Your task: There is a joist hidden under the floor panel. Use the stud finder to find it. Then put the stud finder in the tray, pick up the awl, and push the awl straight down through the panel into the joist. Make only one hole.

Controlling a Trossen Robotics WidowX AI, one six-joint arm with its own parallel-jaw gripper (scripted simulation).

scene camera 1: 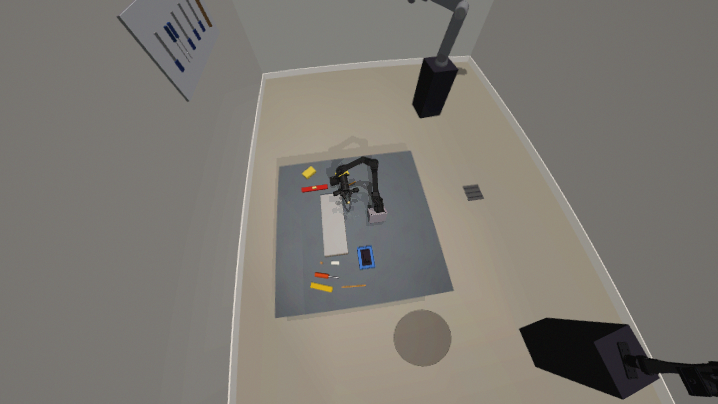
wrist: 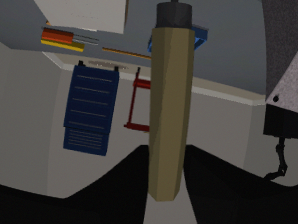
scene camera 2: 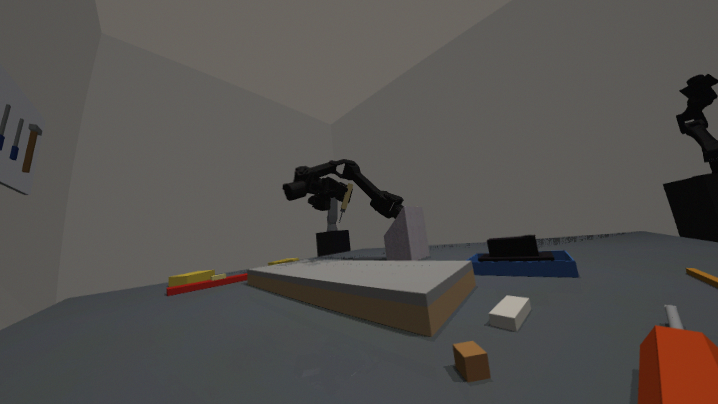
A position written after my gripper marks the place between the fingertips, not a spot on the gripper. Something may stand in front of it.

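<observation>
My gripper [scene camera 2: 349,191], visible also in the wrist view [wrist: 165,153], holds an awl. The scene further contains a blue tray [scene camera 2: 564,266], a brown cube [scene camera 2: 471,361], a white block [scene camera 2: 511,311] and a black stud finder [scene camera 2: 524,248]. The wrist view does not show the black stud finder, hidden by the awl.
</observation>
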